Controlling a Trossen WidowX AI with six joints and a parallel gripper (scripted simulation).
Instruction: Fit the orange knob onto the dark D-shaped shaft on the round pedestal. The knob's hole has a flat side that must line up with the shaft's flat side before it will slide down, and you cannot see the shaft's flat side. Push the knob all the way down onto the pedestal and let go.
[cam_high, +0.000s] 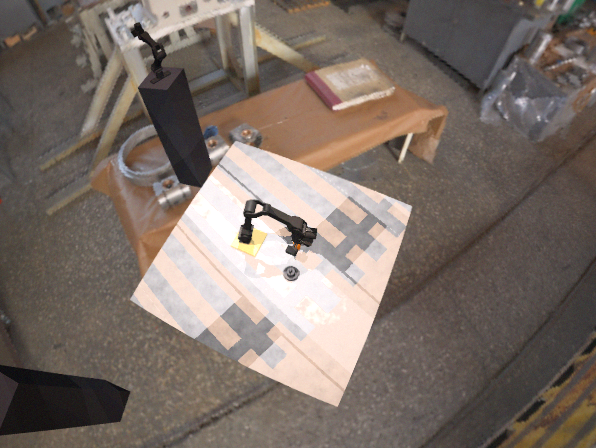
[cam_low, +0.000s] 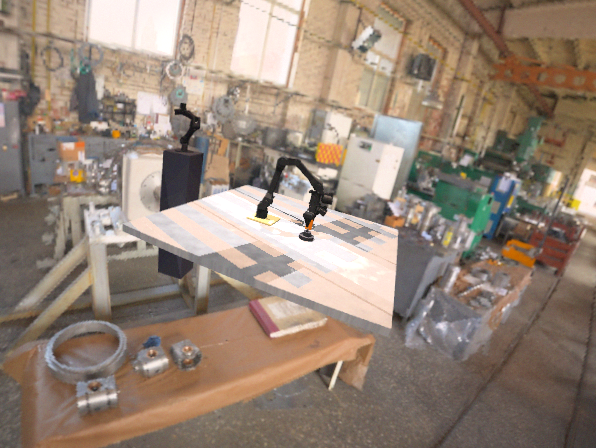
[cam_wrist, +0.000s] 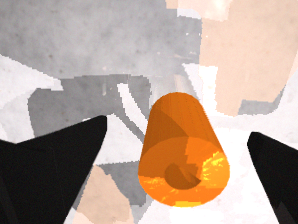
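My gripper tip is 1 cm below the orange knob. From my gripper tip the other things lie so: D-shaped shaft 17 cm to the right, 1 cm above.
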